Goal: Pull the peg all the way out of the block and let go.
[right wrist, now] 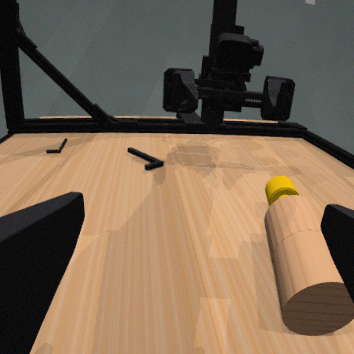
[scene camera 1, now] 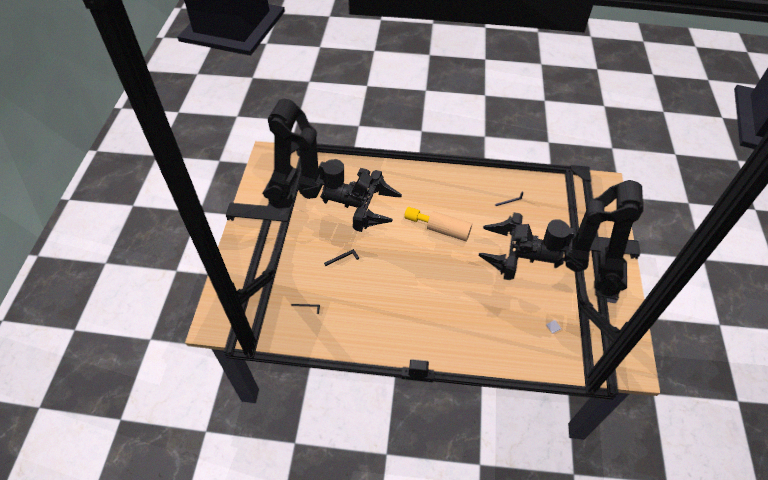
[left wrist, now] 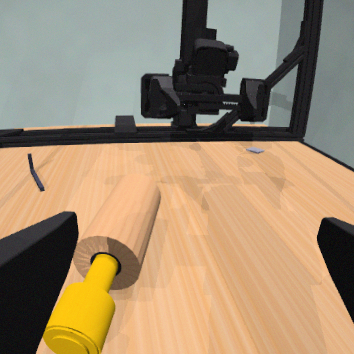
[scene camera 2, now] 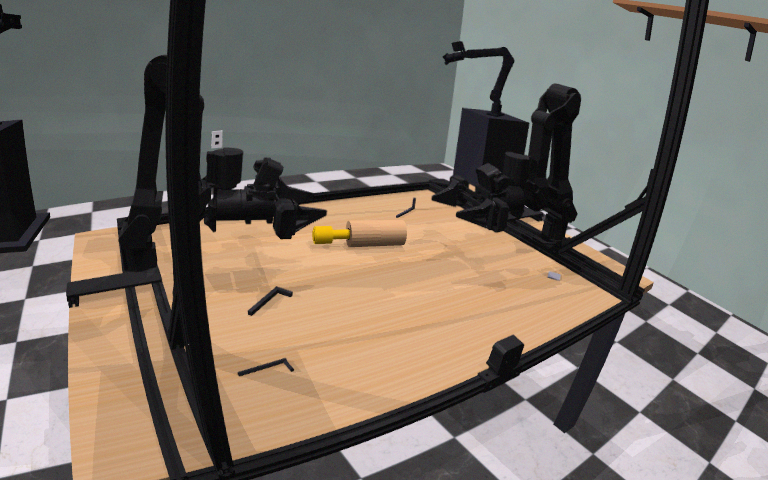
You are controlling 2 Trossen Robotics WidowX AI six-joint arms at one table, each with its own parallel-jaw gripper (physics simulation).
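Seen in the pictures: left gripper, fingertip midpoint: (right wrist: pixel 235 105) (scene camera 1: pixel 397 208) (left wrist: pixel 202 227) (scene camera 2: pixel 319 203); right gripper, fingertip midpoint: (right wrist: pixel 207 211) (scene camera 1: pixel 480 240) (left wrist: pixel 217 109) (scene camera 2: pixel 443 206); left arm's base, origin of the base link: (right wrist: pixel 211 122) (scene camera 1: pixel 280 202) (scene camera 2: pixel 139 267); right arm's base, origin of the base link: (scene camera 1: pixel 606 288) (left wrist: pixel 183 125) (scene camera 2: pixel 552 236).
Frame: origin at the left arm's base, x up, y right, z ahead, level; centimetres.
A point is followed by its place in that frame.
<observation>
The yellow peg (scene camera 1: pixel 412 214) {x 2.2, y -5.4, z 39.9 cm} (scene camera 2: pixel 322 234) {x 1.7, y -5.0, z 39.0 cm} (left wrist: pixel 82 312) {x 2.5, y -6.0, z 39.0 cm} (right wrist: pixel 281 187) {x 2.5, y -5.8, z 41.2 cm} has a thick head and a thinner shaft, which enters the hole in one end of the block. The block (scene camera 1: pixel 449 226) {x 3.1, y -3.7, z 51.3 cm} (scene camera 2: pixel 377 232) {x 2.2, y -3.1, z 50.4 cm} (left wrist: pixel 125 210) {x 3.5, y -4.9, z 49.1 cm} (right wrist: pixel 305 250) {x 3.4, y -4.0, z 53.7 cm} is a light wooden cylinder lying on its side on the table. My left gripper (scene camera 1: pixel 396 207) {x 10.4, y 0.0, z 36.6 cm} (left wrist: pixel 202 227) {x 10.4, y 0.0, z 36.6 cm} is open and empty, close to the peg's head, which shows near one finger in the left wrist view. My right gripper (scene camera 1: pixel 482 241) {x 10.4, y 4.2, z 60.9 cm} (scene camera 2: pixel 445 206) {x 10.4, y 4.2, z 60.9 cm} (right wrist: pixel 207 211) {x 10.4, y 4.2, z 60.9 cm} is open and empty, a little beyond the block's plain end. The peg's inner part is hidden.
Black L-shaped keys lie on the table: one (scene camera 1: pixel 509 199) {x -1.3, y -22.3, z 66.5 cm} (scene camera 2: pixel 406 209) {x -1.3, y -22.4, z 66.7 cm} behind the block, one (scene camera 1: pixel 340 256) {x -1.1, y 12.7, z 23.7 cm} (scene camera 2: pixel 263 301) {x -1.2, y 13.5, z 23.2 cm} in front of my left gripper, one (scene camera 1: pixel 305 305) {x -1.4, y 30.4, z 19.8 cm} (scene camera 2: pixel 263 366) {x -1.4, y 30.3, z 19.9 cm} nearer the front. A small grey piece (scene camera 1: pixel 553 326) {x -1.6, y 17.2, z 85.0 cm} (scene camera 2: pixel 553 276) {x -1.6, y 17.6, z 84.5 cm} lies front right. A black frame (scene camera 1: pixel 334 365) {x -2.5, y 43.7, z 32.8 cm} borders the table.
</observation>
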